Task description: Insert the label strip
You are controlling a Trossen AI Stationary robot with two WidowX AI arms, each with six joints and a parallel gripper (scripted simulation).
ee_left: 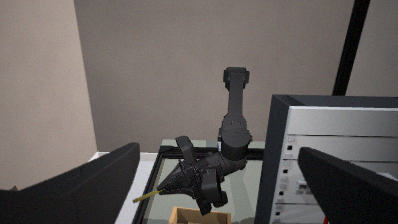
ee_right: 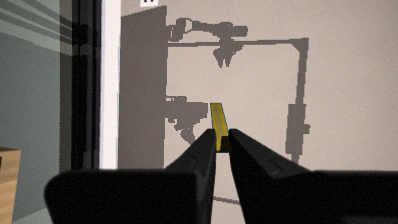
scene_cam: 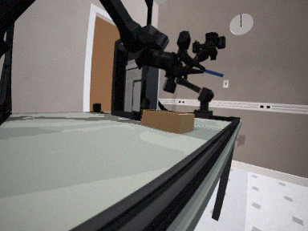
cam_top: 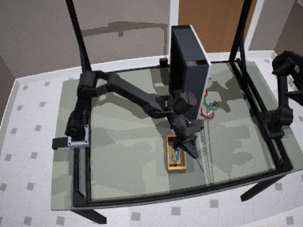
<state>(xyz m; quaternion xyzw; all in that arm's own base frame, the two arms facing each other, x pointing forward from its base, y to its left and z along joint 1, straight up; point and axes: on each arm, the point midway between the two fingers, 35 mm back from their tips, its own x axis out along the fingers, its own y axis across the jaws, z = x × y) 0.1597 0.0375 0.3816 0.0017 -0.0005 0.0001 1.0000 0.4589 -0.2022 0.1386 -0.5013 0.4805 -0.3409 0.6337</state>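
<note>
Now: the label strip 50 mm ahead of my right hand, 20 mm to the left of it and 10 mm below it. Round my right hand: box 170 mm below, 60 mm behind, 40 mm to the right.
</note>
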